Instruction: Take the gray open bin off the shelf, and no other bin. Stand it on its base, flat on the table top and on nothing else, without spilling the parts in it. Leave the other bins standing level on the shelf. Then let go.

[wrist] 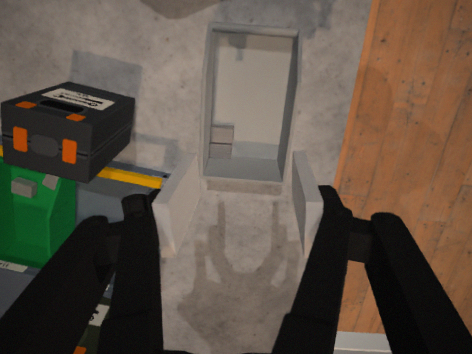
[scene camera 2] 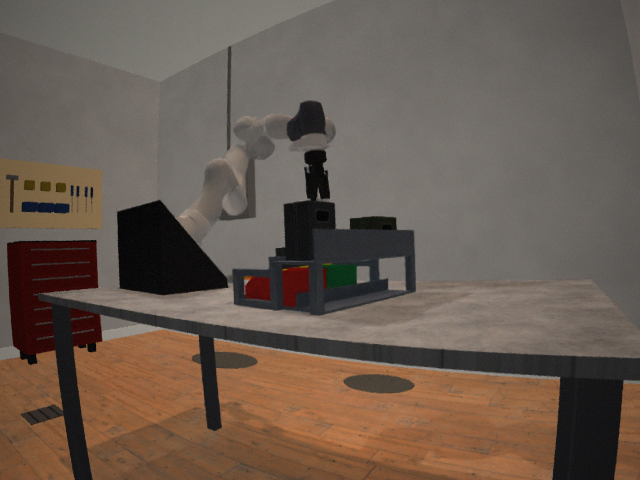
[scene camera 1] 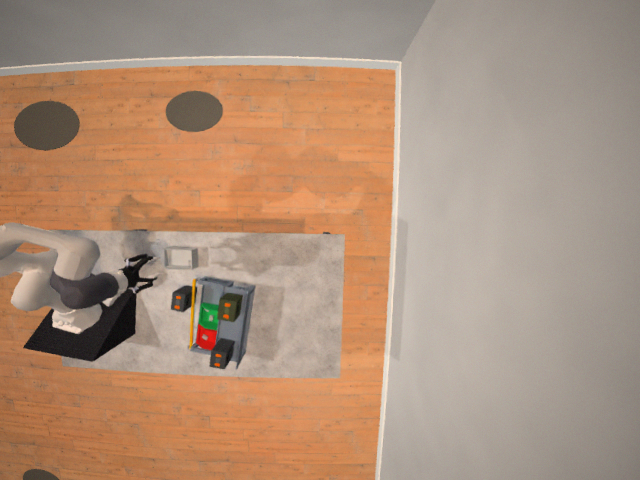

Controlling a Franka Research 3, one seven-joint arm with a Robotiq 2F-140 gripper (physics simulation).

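The gray open bin [scene camera 1: 180, 257] [wrist: 252, 90] is off the shelf, at the table's far side in scene view 1. Its open side faces the wrist camera, and it seems to rest on the table top; whether its base is flat is hard to tell. A small gray part [wrist: 221, 141] shows in its lower left corner. My gripper [scene camera 1: 154, 268] [scene camera 2: 318, 198] [wrist: 244, 173] is partly open and empty, back from the bin on the robot's side. The green bin [scene camera 1: 209, 316] [scene camera 2: 341, 276] [wrist: 30, 225] and red bin [scene camera 1: 206, 338] [scene camera 2: 297, 284] sit on the shelf [scene camera 1: 240, 330] [scene camera 2: 361, 242].
A dark case [scene camera 1: 180, 302] [wrist: 110, 130] stands left of the shelf's yellow bar [scene camera 1: 193, 315] [wrist: 131, 177]. An olive case [scene camera 1: 230, 307] [scene camera 2: 373, 223] sits on the shelf top. Another dark case [scene camera 1: 221, 355] [scene camera 2: 298, 229] stands at the shelf's near end.
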